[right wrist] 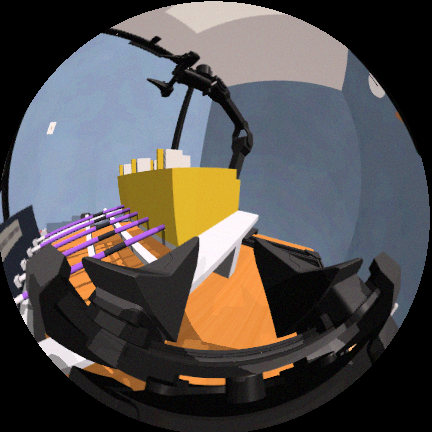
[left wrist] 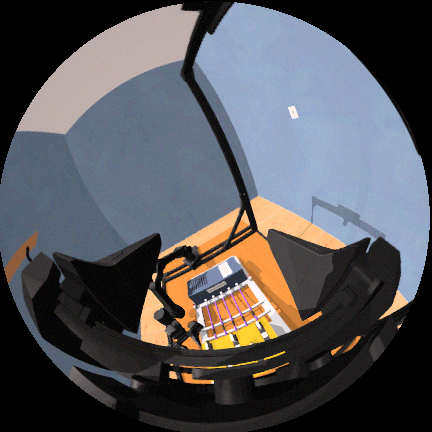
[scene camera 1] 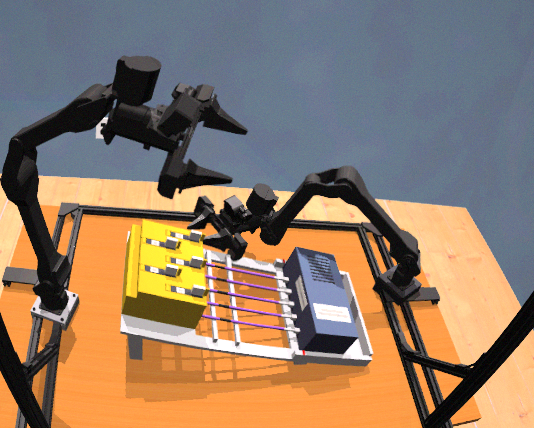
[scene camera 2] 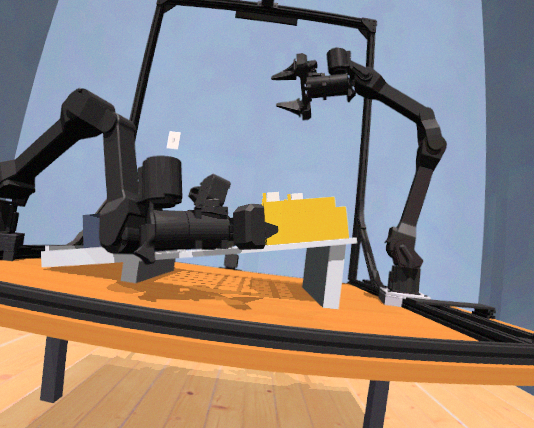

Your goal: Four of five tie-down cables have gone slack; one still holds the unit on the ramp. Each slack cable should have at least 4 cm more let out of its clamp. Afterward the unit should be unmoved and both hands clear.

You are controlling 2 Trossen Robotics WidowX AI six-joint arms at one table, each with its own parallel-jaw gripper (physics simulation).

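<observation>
Several purple cables [scene camera 1: 250, 323] [right wrist: 142, 234] run from the yellow clamp block [scene camera 1: 165, 305] [scene camera 2: 310, 220] [right wrist: 205, 200] to the dark blue unit [scene camera 1: 320, 295] [scene camera 2: 91, 230], which sits at the low end of the white ramp [scene camera 1: 255, 351] [scene camera 2: 300, 245]. Grey-and-white clamps [scene camera 1: 198, 290] [right wrist: 175, 159] stand on the block. I cannot tell which cables are slack. My left gripper [scene camera 1: 239, 156] [scene camera 2: 275, 91] [left wrist: 214, 236] is open and empty, high above the block. My right gripper [scene camera 1: 197, 234] [right wrist: 226, 242] is partly open and empty, beside the block's far corner in scene camera 1. It overlaps the block in scene camera 2.
Two thin white crossbars [scene camera 1: 233, 305] span the ramp under the cables. A black frame [scene camera 1: 135, 212] borders the orange table [scene camera 1: 225, 400], with diagonal struts at both near sides in scene camera 1. The right arm reaches in beyond the unit there.
</observation>
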